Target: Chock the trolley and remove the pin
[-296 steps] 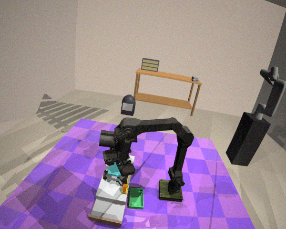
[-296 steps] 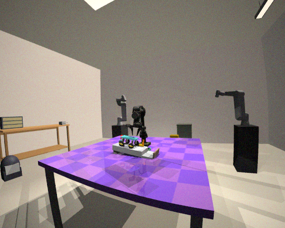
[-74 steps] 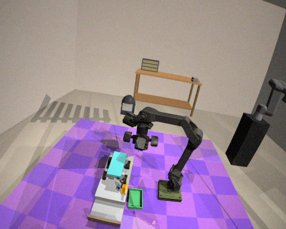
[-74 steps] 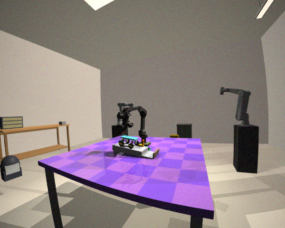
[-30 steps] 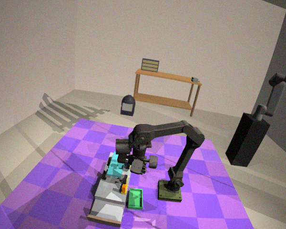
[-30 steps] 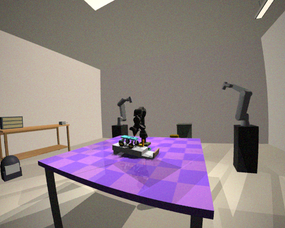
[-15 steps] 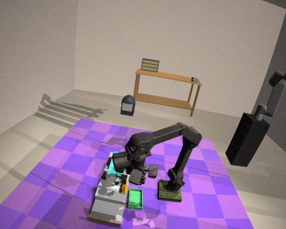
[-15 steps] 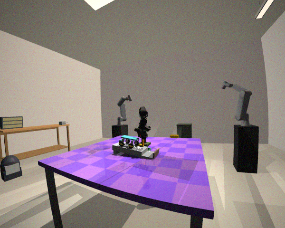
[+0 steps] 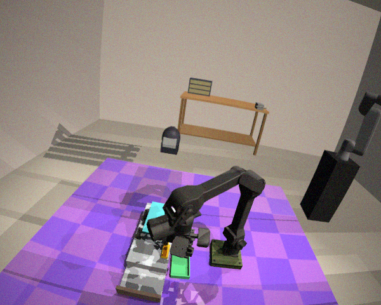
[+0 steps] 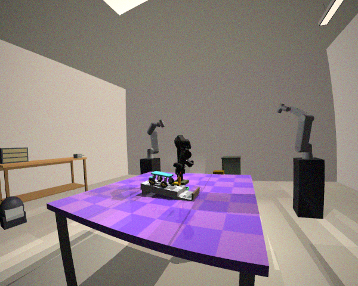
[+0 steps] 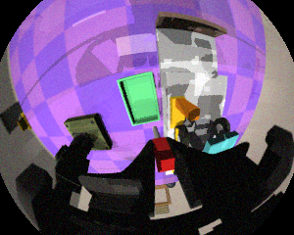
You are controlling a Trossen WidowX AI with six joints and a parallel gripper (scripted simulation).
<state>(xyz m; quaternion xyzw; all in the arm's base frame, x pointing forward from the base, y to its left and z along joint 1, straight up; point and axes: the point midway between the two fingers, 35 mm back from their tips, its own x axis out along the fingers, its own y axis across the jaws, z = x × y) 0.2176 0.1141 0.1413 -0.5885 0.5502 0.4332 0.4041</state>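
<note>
Now: gripper tip right at the red-headed stop pin. From my gripper tip the other things lie so: grey ramp: 110 mm ahead, 90 mm to the right, 90 mm below; then trolley: 110 mm ahead, 90 mm to the right, 20 mm below; then green tray: 140 mm below, 20 mm behind.
</note>
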